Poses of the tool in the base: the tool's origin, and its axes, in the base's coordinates. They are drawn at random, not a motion.
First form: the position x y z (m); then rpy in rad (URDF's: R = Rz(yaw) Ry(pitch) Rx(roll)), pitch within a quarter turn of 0, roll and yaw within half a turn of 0.
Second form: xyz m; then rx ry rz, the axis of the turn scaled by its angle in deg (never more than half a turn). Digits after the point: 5 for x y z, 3 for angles.
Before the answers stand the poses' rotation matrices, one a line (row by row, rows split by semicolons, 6 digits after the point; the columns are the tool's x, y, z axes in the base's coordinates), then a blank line. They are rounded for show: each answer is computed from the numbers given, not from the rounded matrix.
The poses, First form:
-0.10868, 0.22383, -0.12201, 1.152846, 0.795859, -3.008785
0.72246, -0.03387, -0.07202, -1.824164, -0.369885, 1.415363
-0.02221, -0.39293, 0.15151, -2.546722, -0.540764, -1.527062
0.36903, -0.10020, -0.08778, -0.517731, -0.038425, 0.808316
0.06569, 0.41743, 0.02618, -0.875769, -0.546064, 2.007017
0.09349, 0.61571, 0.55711, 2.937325, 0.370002, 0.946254
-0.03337, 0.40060, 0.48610, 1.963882, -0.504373, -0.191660
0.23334, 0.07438, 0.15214, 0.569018, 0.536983, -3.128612
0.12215, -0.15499, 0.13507, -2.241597, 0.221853, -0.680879
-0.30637, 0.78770, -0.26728, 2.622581, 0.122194, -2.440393
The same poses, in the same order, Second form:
-0.693510 -0.593469 -0.408459; -0.092649 -0.488778 0.867475; -0.714465 0.639446 0.283988
0.144338 0.301821 -0.942375; 0.921129 0.306943 0.239391; 0.361508 -0.902602 -0.233713
0.037482 -0.814816 0.578506; -0.856496 -0.324424 -0.401452; 0.514791 -0.480441 -0.710047
0.690207 -0.615223 -0.380938; 0.722591 0.613943 0.317704; 0.038416 -0.494544 0.868303
-0.361073 -0.748962 -0.555592; 0.774548 0.090928 -0.625945; 0.519328 -0.656345 0.547275
0.545156 0.837257 -0.042493; 0.756332 -0.513062 -0.405868; -0.361617 0.189123 -0.912943
0.859447 -0.511192 0.005758; -0.166769 -0.290992 -0.942078; 0.483259 0.808706 -0.335343
-0.859184 -0.264665 -0.437899; -0.011153 -0.845937 0.533166; -0.511546 0.462971 0.723863
0.757976 -0.525219 0.386805; -0.614049 -0.374509 0.694757; -0.220038 -0.764126 -0.606378
-0.758372 -0.606373 -0.239133; -0.640324 0.624443 0.447275; -0.121890 0.492324 -0.861835

-0.10868, 0.22383, -0.12201, -58.542, 78.561, 128.576
0.72246, -0.03387, -0.07202, -70.129, -80.071, 38.031
-0.02221, -0.39293, 0.15151, -127.333, 102.712, -67.189
0.36903, -0.10020, -0.08778, -27.125, -14.004, 44.677
0.06569, 0.41743, 0.02618, -1.813, -64.092, 90.839
0.09349, 0.61571, 0.55711, 140.105, 75.146, -19.056
-0.03337, 0.40060, 0.48610, 106.677, -29.095, 20.986
0.23334, 0.07438, 0.15214, -44.237, 46.412, 159.764
0.12215, -0.15499, 0.13507, -117.716, 48.965, -7.168
-0.30637, 0.78770, -0.26728, 61.032, -158.841, -45.998

